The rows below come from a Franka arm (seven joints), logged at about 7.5 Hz.
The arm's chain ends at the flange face. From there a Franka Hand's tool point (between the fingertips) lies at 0.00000 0.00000 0.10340 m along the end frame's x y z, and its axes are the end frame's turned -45 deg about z.
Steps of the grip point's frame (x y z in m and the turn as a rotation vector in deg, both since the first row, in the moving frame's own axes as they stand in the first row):
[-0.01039 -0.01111 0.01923 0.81 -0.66 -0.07]
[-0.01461 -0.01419 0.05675 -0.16 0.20 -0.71]
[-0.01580 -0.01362 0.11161 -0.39 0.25 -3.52]
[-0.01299 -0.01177 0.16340 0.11 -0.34 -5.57]
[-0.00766 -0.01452 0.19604 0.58 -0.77 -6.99]
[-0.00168 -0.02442 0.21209 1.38 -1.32 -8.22]
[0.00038 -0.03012 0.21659 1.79 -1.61 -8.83]
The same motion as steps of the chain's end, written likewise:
[-0.01333 -0.00032 0.01925 0.11 -1.04 -0.07]
[-0.02082 0.00035 0.05675 0.03 0.25 -0.71]
[-0.02162 0.00139 0.11161 -0.10 0.45 -3.52]
[-0.01695 0.00054 0.16340 -0.16 -0.32 -5.57]
[-0.01398 -0.00520 0.19605 -0.13 -0.95 -6.99]
[-0.01502 -0.01625 0.21215 0.04 -1.91 -8.22]
[-0.01669 -0.02167 0.21668 0.13 -2.40 -8.83]

